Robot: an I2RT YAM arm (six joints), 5 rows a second.
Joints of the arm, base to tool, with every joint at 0 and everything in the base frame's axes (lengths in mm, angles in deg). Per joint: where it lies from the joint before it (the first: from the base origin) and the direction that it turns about. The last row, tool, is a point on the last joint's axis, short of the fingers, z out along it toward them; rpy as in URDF.
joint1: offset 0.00 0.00 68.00 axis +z
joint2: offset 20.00 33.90 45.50 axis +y
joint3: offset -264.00 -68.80 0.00 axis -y
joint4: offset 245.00 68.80 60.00 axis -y
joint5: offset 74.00 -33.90 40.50 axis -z
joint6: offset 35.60 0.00 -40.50 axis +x
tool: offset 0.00 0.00 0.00 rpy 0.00 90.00 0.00
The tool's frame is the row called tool.
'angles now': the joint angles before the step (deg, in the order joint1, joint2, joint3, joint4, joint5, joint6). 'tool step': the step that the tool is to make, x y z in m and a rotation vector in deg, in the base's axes. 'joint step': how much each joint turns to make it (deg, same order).
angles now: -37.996 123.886 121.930 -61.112 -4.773 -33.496
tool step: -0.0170 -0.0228 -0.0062 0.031 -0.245 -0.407
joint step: -3.628 0.098 -1.278 1.272 -1.618 -2.805
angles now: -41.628 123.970 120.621 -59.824 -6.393 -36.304
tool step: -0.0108 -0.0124 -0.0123 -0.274 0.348 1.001
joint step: -2.101 -0.239 -3.140 2.472 -0.999 -2.991
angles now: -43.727 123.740 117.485 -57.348 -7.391 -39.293
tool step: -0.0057 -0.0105 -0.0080 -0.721 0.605 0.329
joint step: -1.404 0.724 -0.642 1.184 0.073 -1.986
